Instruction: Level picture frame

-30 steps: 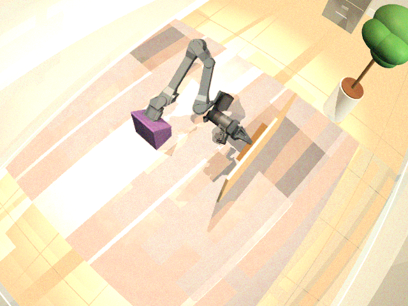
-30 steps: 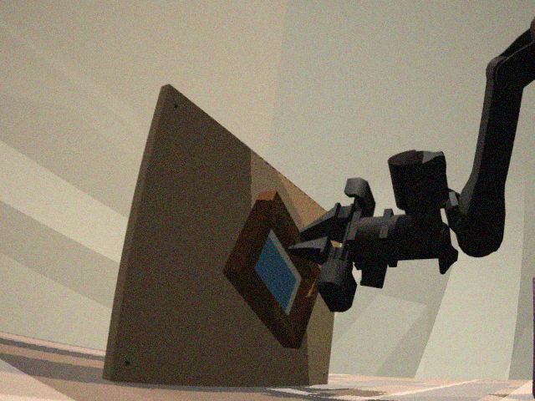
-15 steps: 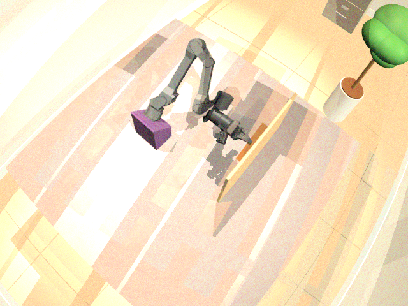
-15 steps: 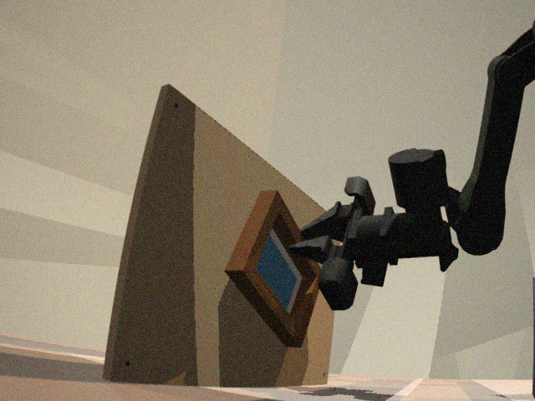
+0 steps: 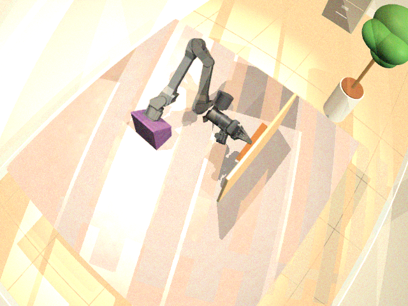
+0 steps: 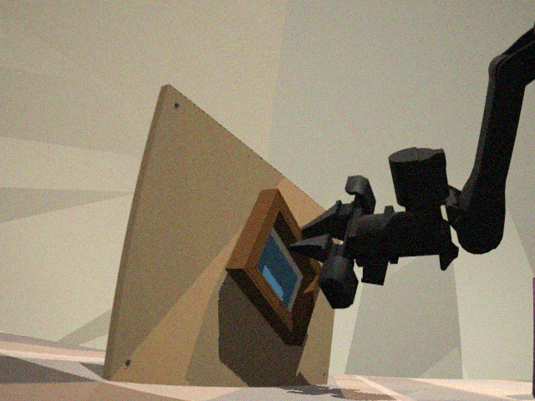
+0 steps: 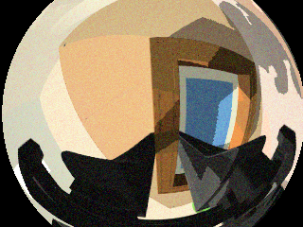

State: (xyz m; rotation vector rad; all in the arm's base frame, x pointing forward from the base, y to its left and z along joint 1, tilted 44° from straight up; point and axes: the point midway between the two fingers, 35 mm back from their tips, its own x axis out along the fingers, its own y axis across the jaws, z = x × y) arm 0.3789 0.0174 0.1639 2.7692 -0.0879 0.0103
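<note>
Now: gripper tip 10 mm short of the picture frame, 20 mm to the right of it and 50 mm above it. Also, from my gripper tip: wall panel 20 mm ahead, 20 mm to the left, 50 mm below.
</note>
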